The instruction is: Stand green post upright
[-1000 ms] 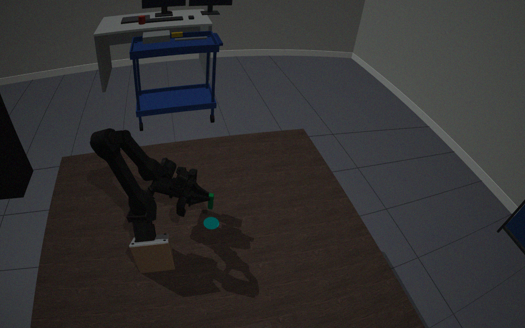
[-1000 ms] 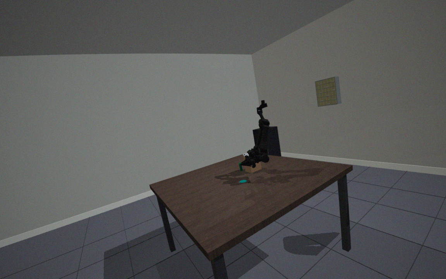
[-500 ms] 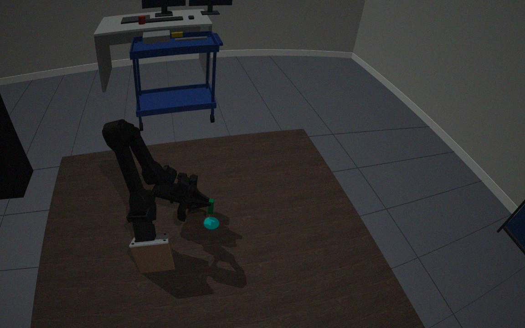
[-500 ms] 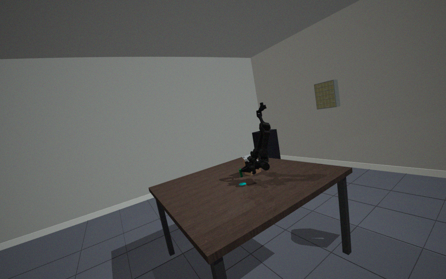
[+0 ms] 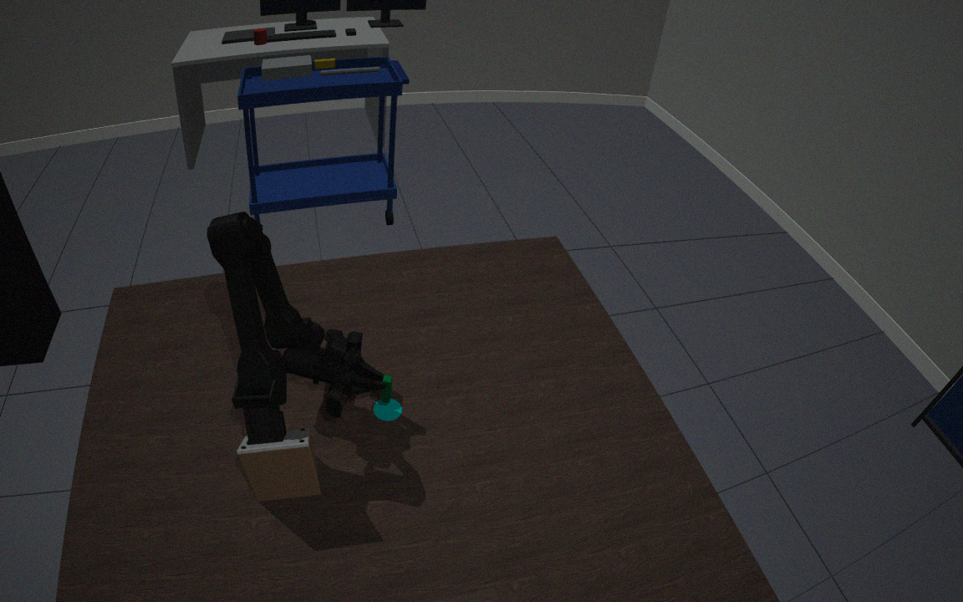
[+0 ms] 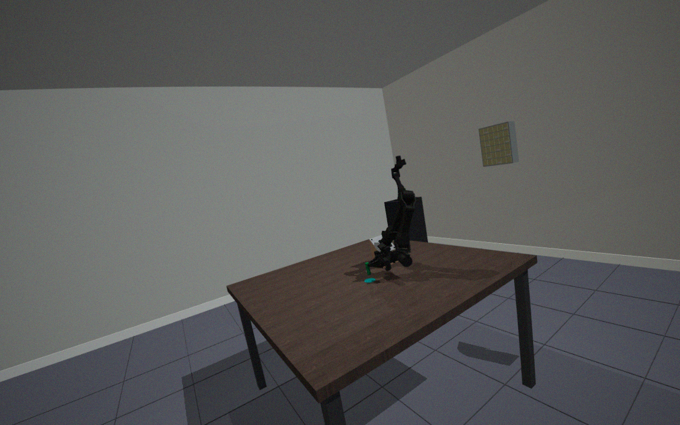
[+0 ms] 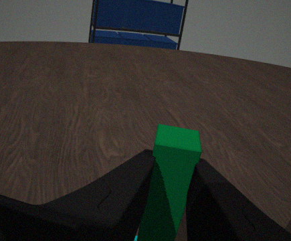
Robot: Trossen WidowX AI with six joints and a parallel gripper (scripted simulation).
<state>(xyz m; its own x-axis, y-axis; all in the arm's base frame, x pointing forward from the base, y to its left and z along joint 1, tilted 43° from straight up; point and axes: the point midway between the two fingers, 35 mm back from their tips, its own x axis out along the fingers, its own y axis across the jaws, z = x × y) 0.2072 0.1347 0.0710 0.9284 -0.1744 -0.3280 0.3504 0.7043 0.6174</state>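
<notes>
My gripper tip is 90 mm above the cyan circle. From my gripper tip the other things lie so: green post (20 mm below).
</notes>
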